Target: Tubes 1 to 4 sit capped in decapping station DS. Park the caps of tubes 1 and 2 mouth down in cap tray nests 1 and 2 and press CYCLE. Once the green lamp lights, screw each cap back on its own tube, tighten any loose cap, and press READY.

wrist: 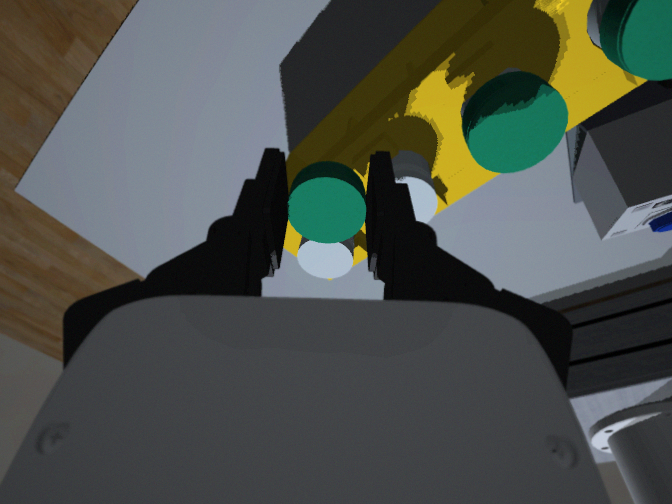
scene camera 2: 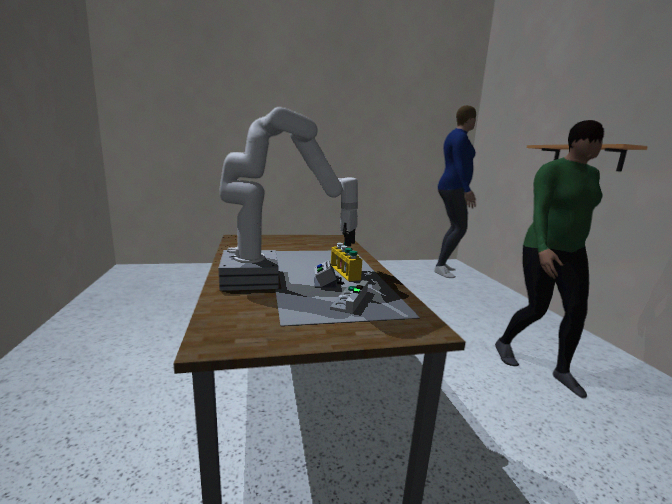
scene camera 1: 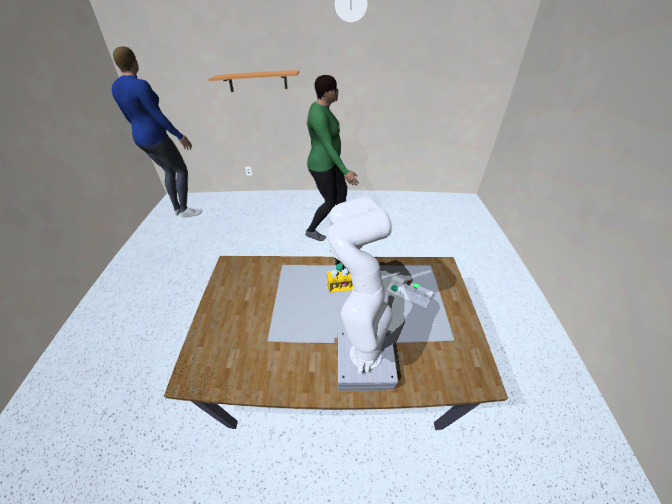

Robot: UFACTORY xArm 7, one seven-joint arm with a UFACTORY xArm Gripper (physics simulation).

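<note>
In the wrist view my gripper (wrist: 326,203) is shut on a green cap (wrist: 326,201). It holds the cap just above the pale open mouth of the end tube (wrist: 324,259) in the yellow decapping station (wrist: 434,108). The neighbouring tube (wrist: 419,196) is open and uncapped. Two further tubes carry green caps (wrist: 515,122), (wrist: 637,35). In scene camera 2 the gripper (scene camera 2: 349,236) hangs over the far end of the station (scene camera 2: 346,262). A bright green lamp (scene camera 2: 355,289) is lit on a grey unit (scene camera 2: 352,299).
A grey box with a blue button (wrist: 624,179) stands beside the station and also shows in scene camera 2 (scene camera 2: 324,274). The robot base (scene camera 1: 368,368) sits at the table's front edge. Two people, in green (scene camera 1: 327,154) and in blue (scene camera 1: 151,127), walk behind the table.
</note>
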